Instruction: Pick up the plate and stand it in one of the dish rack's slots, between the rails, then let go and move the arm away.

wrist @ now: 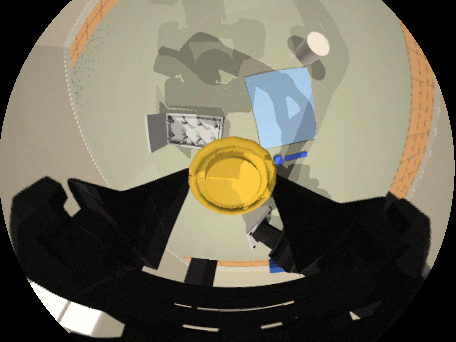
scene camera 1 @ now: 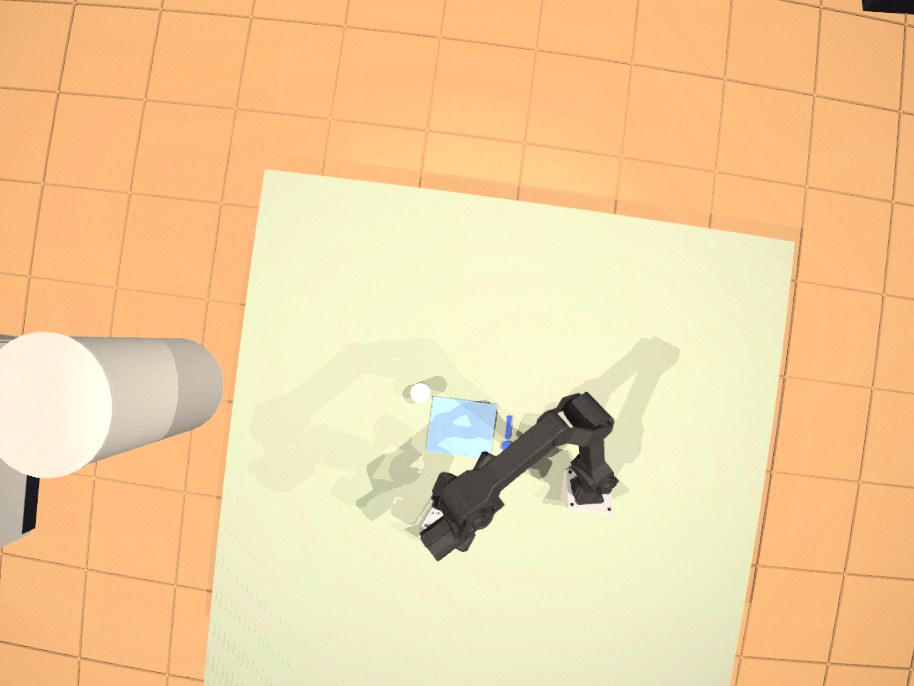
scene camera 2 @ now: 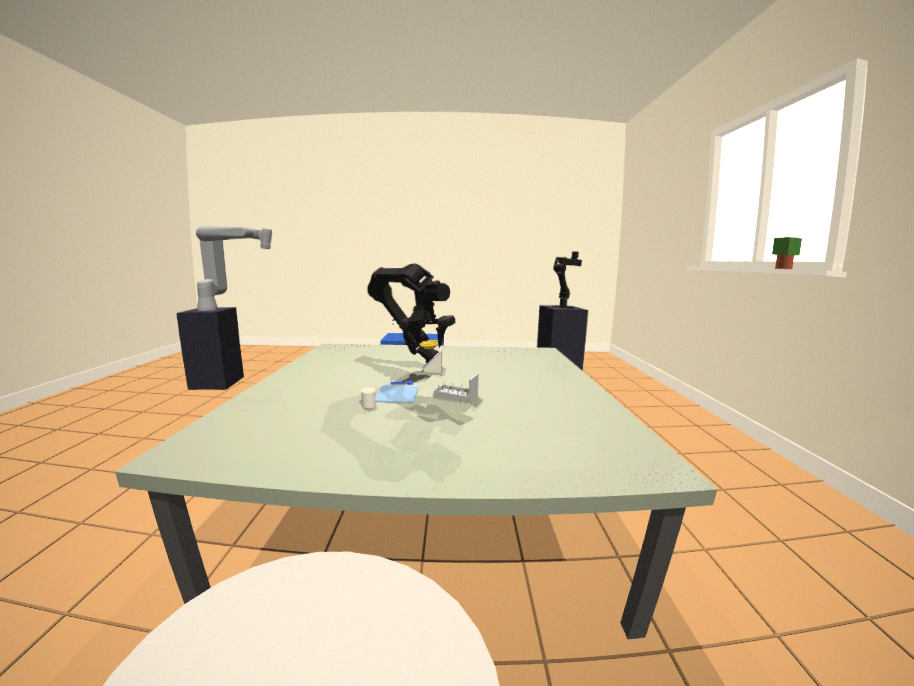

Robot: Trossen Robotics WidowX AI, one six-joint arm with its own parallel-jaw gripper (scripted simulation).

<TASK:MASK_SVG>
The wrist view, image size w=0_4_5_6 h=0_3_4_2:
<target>my gripper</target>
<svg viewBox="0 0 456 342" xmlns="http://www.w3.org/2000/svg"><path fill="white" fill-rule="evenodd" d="M12 196L9 235L25 278L51 294L85 308L105 311L124 323L119 338L89 338L73 331L69 335L77 342L376 342L403 315L423 286L421 272L427 266L425 260L432 243L428 216L405 198L393 200L385 220L379 212L387 203L387 196L336 203L276 175L272 196L283 220L296 272L303 274L317 267L321 272L264 286L199 286L141 271L143 266L159 268L189 192L188 168L124 191L68 178L68 187L80 206L75 216L65 211L68 195L64 186L51 176L28 184L20 194ZM383 300L375 308L375 314L352 320L351 311Z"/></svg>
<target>yellow plate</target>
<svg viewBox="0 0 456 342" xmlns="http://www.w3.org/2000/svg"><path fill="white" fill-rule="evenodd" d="M212 140L211 143L208 143L207 146L200 148L196 152L195 158L189 164L188 184L193 198L200 204L203 204L204 207L209 208L209 210L215 211L216 214L247 214L247 212L260 207L271 196L273 187L276 184L276 164L273 162L272 156L260 144L257 144L255 140L237 138L237 136Z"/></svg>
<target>grey dish rack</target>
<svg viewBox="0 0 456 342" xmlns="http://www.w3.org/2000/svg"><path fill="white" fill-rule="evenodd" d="M144 115L149 154L165 146L172 146L172 144L196 148L197 150L197 148L207 146L212 140L223 139L223 116L181 114L181 112L179 114L175 114L175 112L165 114L163 112L163 114Z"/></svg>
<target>white cup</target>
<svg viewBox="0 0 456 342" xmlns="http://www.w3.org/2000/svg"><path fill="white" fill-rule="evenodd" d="M317 32L309 34L295 50L296 58L299 59L299 62L307 64L307 66L323 58L329 52L328 40L325 39L325 36L317 34Z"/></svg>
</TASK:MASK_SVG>
